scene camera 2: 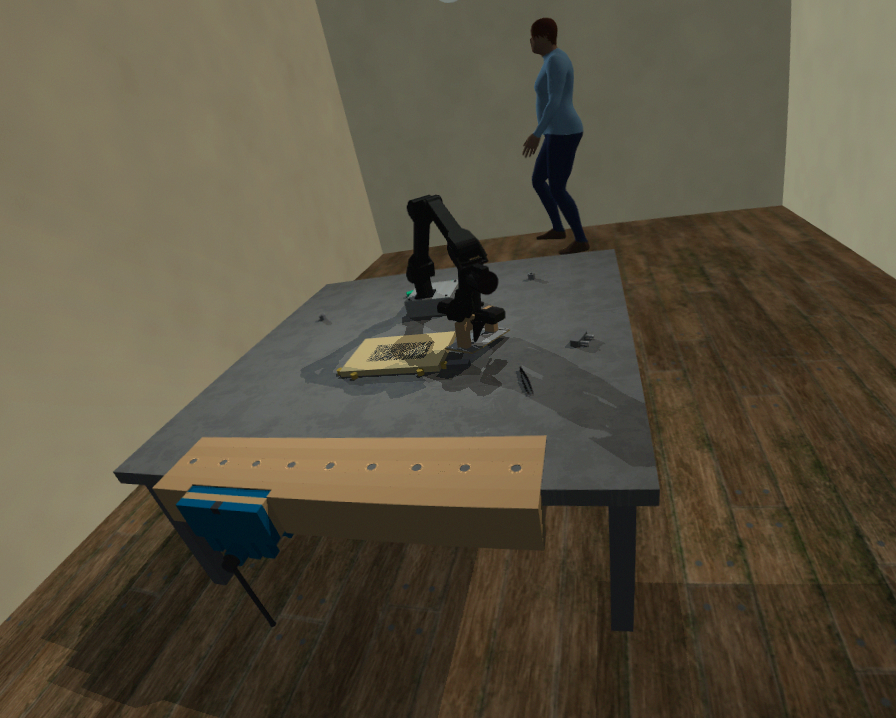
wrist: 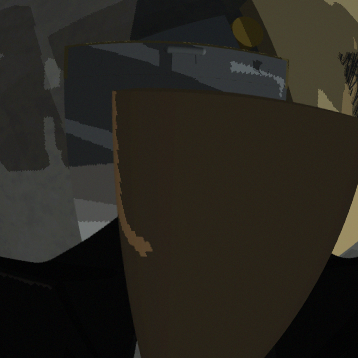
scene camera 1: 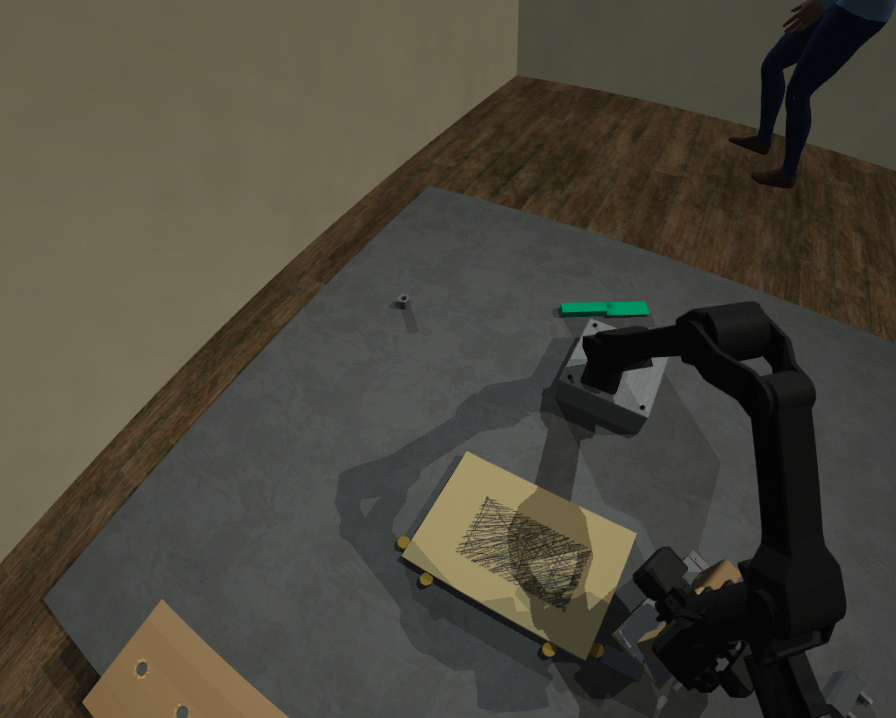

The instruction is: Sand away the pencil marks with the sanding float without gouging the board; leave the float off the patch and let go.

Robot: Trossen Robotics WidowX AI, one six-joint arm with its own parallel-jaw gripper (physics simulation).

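Places are measured from the arm's base along level axes (x right, y ahead, z up), in millimetres.
Pixels of known places: gripper, fingertip midpoint: (scene camera 2: 471, 340); arm's base, link origin: (scene camera 2: 425, 294) (scene camera 1: 602, 374).
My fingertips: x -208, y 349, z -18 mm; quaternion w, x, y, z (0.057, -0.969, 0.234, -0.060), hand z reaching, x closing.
For each thing: its top centre in the pictures, then the offset to it from my fingertips. "spot": a spot on its surface instead. Level surfaces: height alone.
- tan board, top centre: (scene camera 1: 521, 547) (scene camera 2: 398, 350) dx +226, dy -27, dz -24 mm
- grey table, surface height: dz -42 mm
- sanding float, top centre: (scene camera 1: 704, 606) (scene camera 2: 474, 311) dx -18, dy -27, dz +72 mm
- float's grey plate, surface spot: (wrist: 220, 69) spot: dx +34, dy +44, dz +4 mm
- brass foot, surface spot: (wrist: 246, 32) spot: dx +70, dy +61, dz -28 mm
- green strip, top centre: (scene camera 1: 606, 306) dx +248, dy -553, dz -26 mm
- small nut, top centre: (scene camera 1: 403, 298) dx +648, dy -393, dz -20 mm
- wooden bench top, surface height: dz -41 mm
- blue vise, surface spot: (scene camera 2: 227, 520) spot: dx +461, dy +575, dz -77 mm
The tan board (scene camera 1: 460, 513) (scene camera 2: 363, 356) (wrist: 312, 46) lies flat on brass feet on the grey table (scene camera 1: 303, 428) (scene camera 2: 552, 428). The patch of dark pencil marks (scene camera 1: 524, 549) (scene camera 2: 398, 349) (wrist: 351, 76) covers its middle. My gripper (scene camera 1: 695, 613) (scene camera 2: 467, 324) is shut on the wooden handle of the sanding float (scene camera 1: 722, 573) (scene camera 2: 461, 335) (wrist: 231, 213). It holds the float just past the board's right end, off the patch. In the wrist view the float's grey plate (wrist: 220, 69) shows beyond the handle, next to a brass foot (wrist: 246, 32). I cannot tell if the plate touches the table.
The arm's grey base block (scene camera 1: 638, 399) stands behind the board, with a green strip (scene camera 1: 605, 308) beyond it. A small nut (scene camera 1: 403, 301) lies far left. A wooden bench top (scene camera 1: 160, 670) (scene camera 2: 374, 470) with a blue vise (scene camera 2: 227, 520) is at the front. A person (scene camera 2: 555, 136) stands behind the table.
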